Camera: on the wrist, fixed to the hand. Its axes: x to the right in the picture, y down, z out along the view.
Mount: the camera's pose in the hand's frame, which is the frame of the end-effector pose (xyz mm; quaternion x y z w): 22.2 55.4 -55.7 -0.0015 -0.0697 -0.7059 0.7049
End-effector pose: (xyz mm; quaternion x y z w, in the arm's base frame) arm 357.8 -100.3 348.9 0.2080 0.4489 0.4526 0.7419
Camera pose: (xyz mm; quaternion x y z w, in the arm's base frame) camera 287.5 -58.8 349.5 -0.1398 0.4109 -0.2185 0.8740
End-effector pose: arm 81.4 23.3 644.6 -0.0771 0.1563 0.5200 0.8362
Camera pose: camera 30.9 50.6 586.6 -0.1297 -0.0033 -0.2181 0.9673
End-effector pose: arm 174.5 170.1 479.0 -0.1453 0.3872 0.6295 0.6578
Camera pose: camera 102.2 157.3 443.4 -0.3328 0.1236 -0.0099 0.9348
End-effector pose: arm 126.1 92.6 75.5 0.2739 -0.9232 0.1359 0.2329
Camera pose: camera 97.9 148.9 127.5 0.8539 -0.4738 -0.0891 0.1962
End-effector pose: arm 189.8 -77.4 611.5 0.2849 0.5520 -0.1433 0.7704
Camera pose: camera 184.4 2.1 593.6 -0.2000 0.5367 -0.6639 0.4808
